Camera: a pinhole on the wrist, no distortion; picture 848 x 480 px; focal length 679.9 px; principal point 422.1 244.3 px. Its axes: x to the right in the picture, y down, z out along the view. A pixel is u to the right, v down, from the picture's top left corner.
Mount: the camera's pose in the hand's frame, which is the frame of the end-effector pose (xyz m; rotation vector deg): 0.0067 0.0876 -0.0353 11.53 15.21 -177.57
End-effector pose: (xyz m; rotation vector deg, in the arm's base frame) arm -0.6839 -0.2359 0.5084 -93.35 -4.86 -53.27
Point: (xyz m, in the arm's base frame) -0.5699 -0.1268 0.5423
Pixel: 182.4 443.0
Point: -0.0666 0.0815 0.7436
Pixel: outside the picture
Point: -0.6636 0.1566 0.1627
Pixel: outside the picture
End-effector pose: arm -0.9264 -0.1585 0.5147 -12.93 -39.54 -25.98
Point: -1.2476 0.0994 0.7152
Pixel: 590.6 158.1
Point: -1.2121 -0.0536 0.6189
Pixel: 669.8 393.1
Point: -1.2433 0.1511 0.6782
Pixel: 654.4 83.6
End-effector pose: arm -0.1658 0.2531 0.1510 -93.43 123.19 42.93
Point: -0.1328 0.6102 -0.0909
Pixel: 569.8 266.8
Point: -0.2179 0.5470 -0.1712
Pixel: 392.4 191.0
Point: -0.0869 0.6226 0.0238
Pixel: 764.1 321.1
